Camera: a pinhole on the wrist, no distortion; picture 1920 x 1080 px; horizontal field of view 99.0 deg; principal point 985.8 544.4 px. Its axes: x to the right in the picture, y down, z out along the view. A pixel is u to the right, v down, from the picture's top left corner.
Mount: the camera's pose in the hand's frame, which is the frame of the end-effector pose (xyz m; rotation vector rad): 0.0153 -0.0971 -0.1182 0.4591 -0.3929 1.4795
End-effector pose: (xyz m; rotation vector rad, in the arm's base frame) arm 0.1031 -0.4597 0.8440 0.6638 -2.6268 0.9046
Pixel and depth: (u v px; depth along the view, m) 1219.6 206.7 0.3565
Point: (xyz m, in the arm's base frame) 0.0274 -0.8054 0.8410
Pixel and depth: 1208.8 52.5 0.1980
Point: 0.0537 -0.6632 0.9262
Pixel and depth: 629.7 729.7 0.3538
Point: 0.3531 -0.7933 0.9429
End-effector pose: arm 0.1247 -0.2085 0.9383 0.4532 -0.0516 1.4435
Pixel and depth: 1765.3 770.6 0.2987
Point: 0.1939 -0.3440 1.1871
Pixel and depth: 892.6 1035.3 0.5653
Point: 0.5808 -0.6414 1.0464
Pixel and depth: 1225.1 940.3 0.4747
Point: 0.3946 -0.5247 1.1605
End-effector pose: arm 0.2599 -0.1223 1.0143 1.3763 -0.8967 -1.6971
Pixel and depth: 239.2 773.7 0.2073
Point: 0.2556 0.0869 0.7104
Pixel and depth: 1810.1 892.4 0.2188
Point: 0.0805 -0.0503 1.0553
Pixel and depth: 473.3 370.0 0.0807
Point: 0.3078 -0.0698 0.8267
